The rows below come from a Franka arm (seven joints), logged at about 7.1 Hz.
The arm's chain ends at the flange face. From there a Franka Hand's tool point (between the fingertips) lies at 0.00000 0.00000 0.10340 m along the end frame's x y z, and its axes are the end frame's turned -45 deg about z.
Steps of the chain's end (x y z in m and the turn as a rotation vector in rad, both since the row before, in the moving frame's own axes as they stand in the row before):
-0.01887, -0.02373, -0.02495, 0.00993, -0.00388, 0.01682
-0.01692, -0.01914, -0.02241, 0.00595, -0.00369, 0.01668
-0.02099, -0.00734, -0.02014, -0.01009, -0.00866, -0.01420
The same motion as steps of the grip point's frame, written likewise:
0.00389, -0.03113, -0.02496, 0.00977, 0.00428, 0.01682
0.00174, -0.02620, -0.02241, 0.00682, 0.00160, 0.01668
-0.01102, -0.01992, -0.02015, -0.00101, -0.01326, -0.01420

